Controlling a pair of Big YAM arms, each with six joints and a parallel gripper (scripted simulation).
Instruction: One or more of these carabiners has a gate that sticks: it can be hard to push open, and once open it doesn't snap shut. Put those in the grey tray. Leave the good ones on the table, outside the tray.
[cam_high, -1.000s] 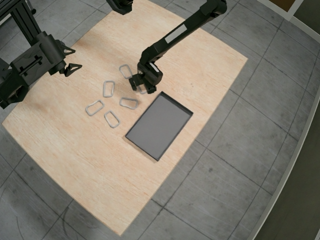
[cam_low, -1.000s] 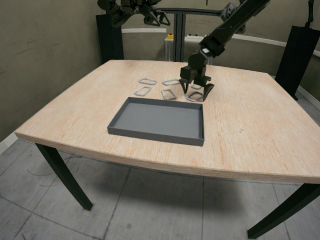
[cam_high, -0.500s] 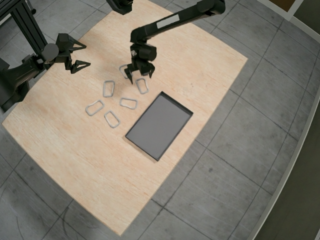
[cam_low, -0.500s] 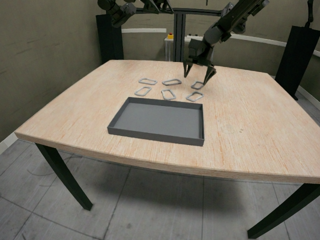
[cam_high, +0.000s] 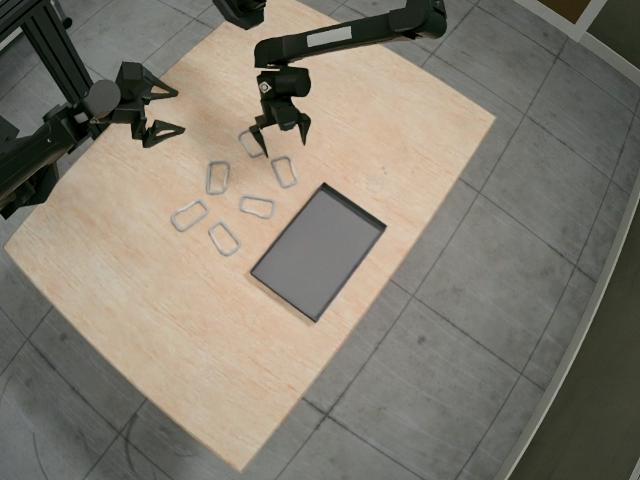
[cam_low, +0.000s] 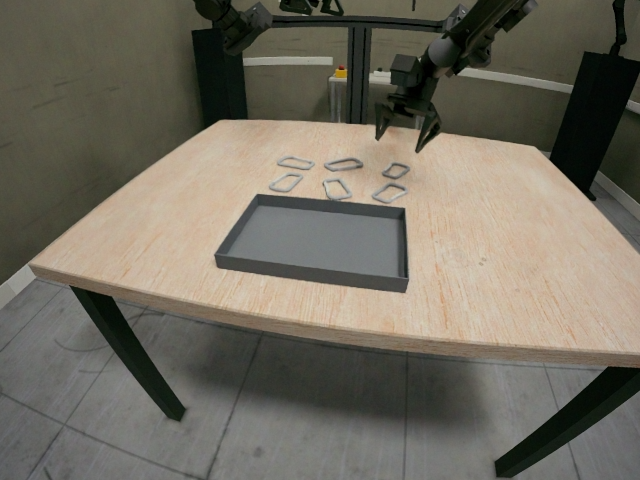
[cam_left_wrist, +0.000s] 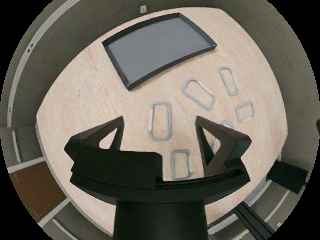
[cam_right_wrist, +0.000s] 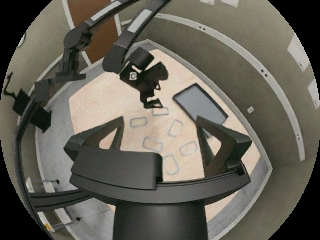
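My left gripper is now 220 mm short of the grey tray, 100 mm to the left of it and 110 mm above it.
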